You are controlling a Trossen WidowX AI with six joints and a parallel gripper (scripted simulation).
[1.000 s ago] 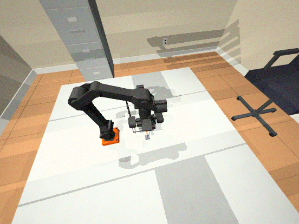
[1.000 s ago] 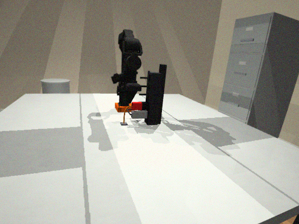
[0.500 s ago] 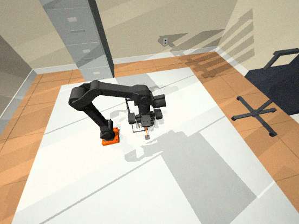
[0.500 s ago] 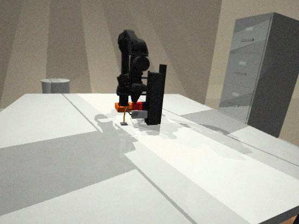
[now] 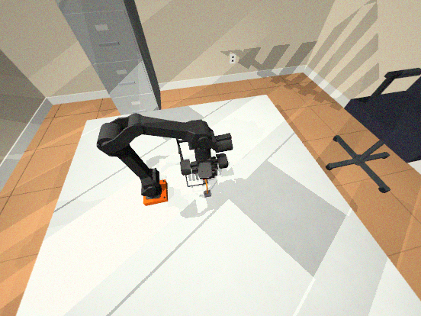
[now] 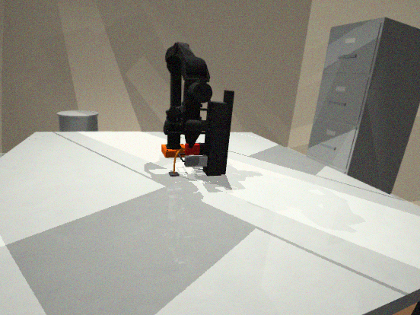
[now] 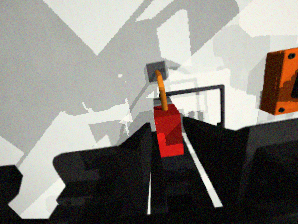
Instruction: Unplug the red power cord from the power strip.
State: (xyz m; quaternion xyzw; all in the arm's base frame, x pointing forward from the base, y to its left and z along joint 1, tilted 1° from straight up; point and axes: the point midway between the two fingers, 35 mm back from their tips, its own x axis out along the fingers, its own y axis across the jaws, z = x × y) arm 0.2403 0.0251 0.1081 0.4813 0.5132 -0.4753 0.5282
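My gripper tip is 1 cm past the red plug and 3 cm to the right of it.
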